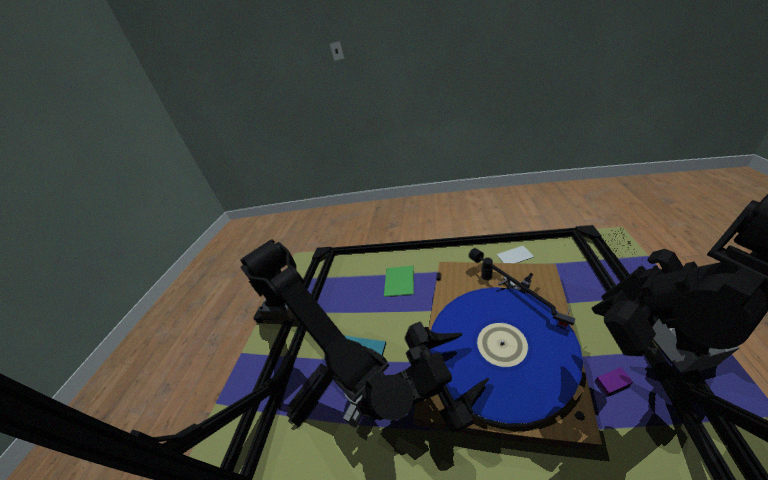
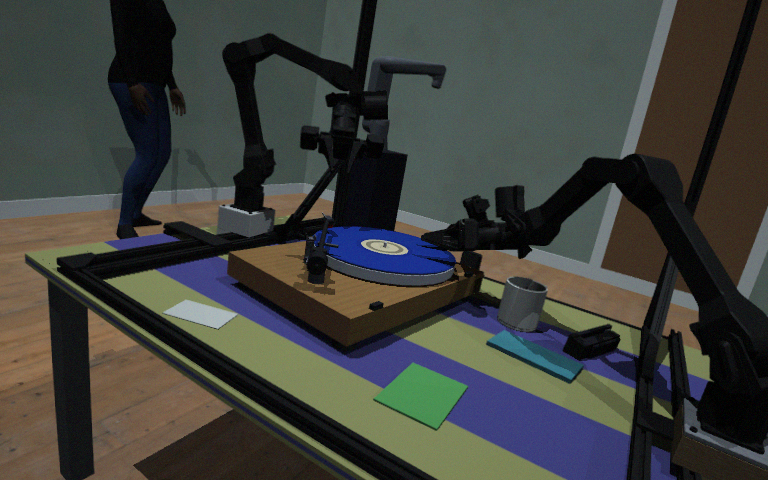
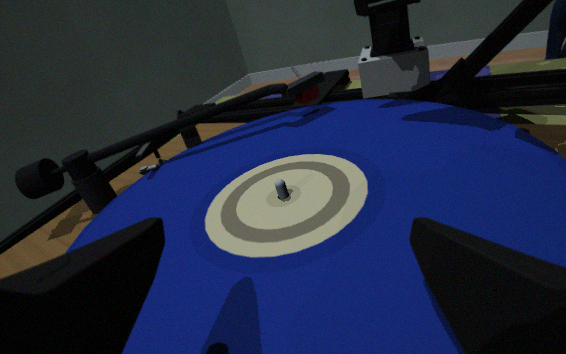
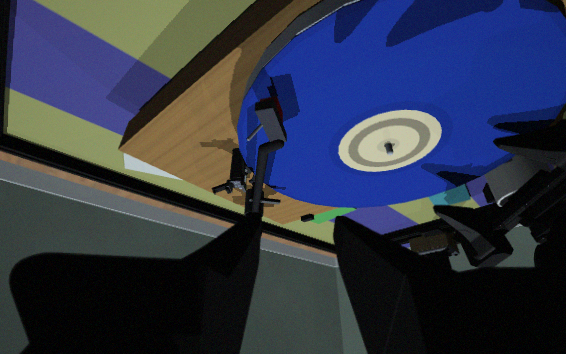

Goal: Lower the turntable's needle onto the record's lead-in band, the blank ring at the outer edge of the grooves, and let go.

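Where they show: left gripper, fingertip midpoint: point(image 1: 474, 355) point(image 2: 422, 236) point(image 3: 290, 230) point(image 4: 462, 179); right gripper, fingertip midpoint: point(image 1: 598, 304) point(image 2: 339, 173) point(image 4: 297, 224); left arm's base at its link origin: point(image 2: 729, 429) point(image 4: 436, 254); right arm's base at its link origin: point(image 2: 247, 207) point(image 3: 391, 49).
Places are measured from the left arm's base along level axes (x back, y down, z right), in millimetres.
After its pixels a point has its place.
The blue record point(image 1: 543, 379) @(y -28, x -676, z 216 mm) point(image 2: 351, 251) @(y -28, x -627, z 48 mm) point(image 3: 425, 145) @(y -28, x -673, z 214 mm) point(image 4: 320, 165) @(y -28, x -631, z 70 mm) lies on the wooden turntable point(image 1: 453, 277) @(y 0, x -518, z -73 mm) point(image 2: 294, 288) @(y 1, x -606, z -124 mm) point(image 4: 190, 115) @(y 0, x -762, z 9 mm). The tonearm point(image 1: 535, 297) @(y -57, x -694, z 49 mm) point(image 3: 180, 122) @(y -57, x -667, z 13 mm) point(image 4: 257, 180) @(y -61, x -694, z 38 mm) reaches over the record's edge. Its headshell point(image 1: 563, 318) @(y -60, x -735, z 107 mm) point(image 3: 327, 87) point(image 4: 270, 120) @(y -60, x -744, z 109 mm), with a red cartridge, is over the outer part. Its shadow falls apart from it on the record; the needle tip is too small to tell. My right gripper point(image 2: 340, 161) @(y -152, x -759, z 144 mm) point(image 4: 297, 224) @(y -152, x -759, z 144 mm) is partly open and empty, above and away from the tonearm. My left gripper point(image 1: 474, 358) @(y -61, x -552, z 185 mm) point(image 3: 290, 230) @(y -61, x -552, z 185 mm) is wide open and empty, low over the record's near left part.
A green pad point(image 1: 399, 281) @(y 62, x -352, z -120 mm) point(image 2: 421, 396) @(y 62, x -347, z -137 mm), a teal block point(image 1: 368, 343) @(y 57, x -298, z 100 mm) point(image 2: 532, 355) @(y 57, x -264, z 106 mm), a white card point(image 1: 515, 254) @(y 63, x -719, z -221 mm) point(image 2: 199, 314) @(y 63, x -715, z -221 mm), a grey cup point(image 2: 522, 308) @(y 17, x -320, z 197 mm) and a purple block point(image 1: 614, 380) @(y 50, x -842, z 189 mm) lie around the turntable. A black frame point(image 1: 453, 242) @(y 50, x -524, z -282 mm) borders the table.
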